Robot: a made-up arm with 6 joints. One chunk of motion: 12 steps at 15 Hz.
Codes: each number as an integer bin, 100 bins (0 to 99) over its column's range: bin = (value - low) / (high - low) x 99, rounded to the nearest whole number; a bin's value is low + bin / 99 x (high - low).
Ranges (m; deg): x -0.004..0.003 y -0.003..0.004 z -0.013..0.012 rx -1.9..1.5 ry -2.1..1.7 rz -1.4..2
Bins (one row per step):
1: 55 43 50 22 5 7
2: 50 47 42 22 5 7
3: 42 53 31 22 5 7
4: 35 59 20 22 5 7
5: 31 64 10 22 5 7
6: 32 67 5 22 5 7
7: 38 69 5 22 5 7
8: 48 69 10 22 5 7
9: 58 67 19 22 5 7
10: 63 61 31 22 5 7
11: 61 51 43 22 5 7
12: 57 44 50 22 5 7
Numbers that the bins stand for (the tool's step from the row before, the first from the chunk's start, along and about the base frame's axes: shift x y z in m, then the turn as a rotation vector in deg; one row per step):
1: -0.00011 0.00004 -0.00037 -1.144 -1.908 -1.160
2: -0.00046 0.00032 -0.00239 -1.144 -1.908 -1.160
3: -0.00103 0.00075 -0.00517 -1.144 -1.908 -1.160
4: -0.00153 0.00117 -0.00795 -1.144 -1.908 -1.160
5: -0.00181 0.00153 -0.01047 -1.144 -1.908 -1.160
6: -0.00174 0.00174 -0.01174 -1.144 -1.908 -1.160
7: -0.00131 0.00188 -0.01174 -1.144 -1.908 -1.160
8: -0.00061 0.00188 -0.01047 -1.144 -1.908 -1.160
9: 0.00010 0.00174 -0.00820 -1.144 -1.908 -1.160
10: 0.00045 0.00131 -0.00517 -1.144 -1.908 -1.160
11: 0.00031 0.00061 -0.00214 -1.144 -1.908 -1.160
12: 0.00003 0.00011 -0.00037 -1.144 -1.908 -1.160

